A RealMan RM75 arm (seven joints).
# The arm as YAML. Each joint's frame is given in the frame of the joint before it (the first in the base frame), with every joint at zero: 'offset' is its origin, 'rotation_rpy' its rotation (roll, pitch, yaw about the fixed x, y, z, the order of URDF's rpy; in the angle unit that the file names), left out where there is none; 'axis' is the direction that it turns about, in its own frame. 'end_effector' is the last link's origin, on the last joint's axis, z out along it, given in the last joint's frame.
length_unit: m
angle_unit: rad
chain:
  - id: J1
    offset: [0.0, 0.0, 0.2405]
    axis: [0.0, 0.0, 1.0]
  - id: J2
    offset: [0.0, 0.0, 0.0]
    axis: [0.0, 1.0, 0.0]
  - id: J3
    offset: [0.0, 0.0, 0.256]
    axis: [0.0, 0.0, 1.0]
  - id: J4
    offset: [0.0, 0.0, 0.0]
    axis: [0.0, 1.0, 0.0]
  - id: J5
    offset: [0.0, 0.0, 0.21]
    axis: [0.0, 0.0, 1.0]
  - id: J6
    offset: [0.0, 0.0, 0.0]
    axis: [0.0, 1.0, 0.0]
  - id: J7
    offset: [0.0, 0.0, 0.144]
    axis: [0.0, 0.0, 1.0]
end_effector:
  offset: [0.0, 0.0, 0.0]
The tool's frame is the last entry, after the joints.
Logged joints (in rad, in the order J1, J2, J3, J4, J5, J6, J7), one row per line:
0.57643 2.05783 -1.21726 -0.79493 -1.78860 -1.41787 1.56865
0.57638 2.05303 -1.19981 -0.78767 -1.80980 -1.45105 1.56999
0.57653 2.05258 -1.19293 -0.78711 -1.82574 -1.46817 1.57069
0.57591 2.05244 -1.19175 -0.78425 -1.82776 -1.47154 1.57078
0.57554 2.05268 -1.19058 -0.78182 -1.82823 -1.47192 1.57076
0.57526 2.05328 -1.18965 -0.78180 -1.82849 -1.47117 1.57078
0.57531 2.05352 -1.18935 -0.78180 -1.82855 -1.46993 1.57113
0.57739 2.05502 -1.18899 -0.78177 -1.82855 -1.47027 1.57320
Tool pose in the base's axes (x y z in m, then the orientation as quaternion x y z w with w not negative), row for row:
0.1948 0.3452 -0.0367 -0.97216 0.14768 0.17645 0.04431
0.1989 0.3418 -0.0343 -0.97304 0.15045 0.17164 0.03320
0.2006 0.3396 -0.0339 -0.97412 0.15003 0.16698 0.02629
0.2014 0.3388 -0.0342 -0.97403 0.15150 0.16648 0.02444
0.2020 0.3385 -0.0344 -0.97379 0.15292 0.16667 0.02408
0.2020 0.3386 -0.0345 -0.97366 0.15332 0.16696 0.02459
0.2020 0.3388 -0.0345 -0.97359 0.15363 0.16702 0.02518
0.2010 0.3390 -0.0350 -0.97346 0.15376 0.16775 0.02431
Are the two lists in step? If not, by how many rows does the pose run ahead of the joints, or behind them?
They are in step.
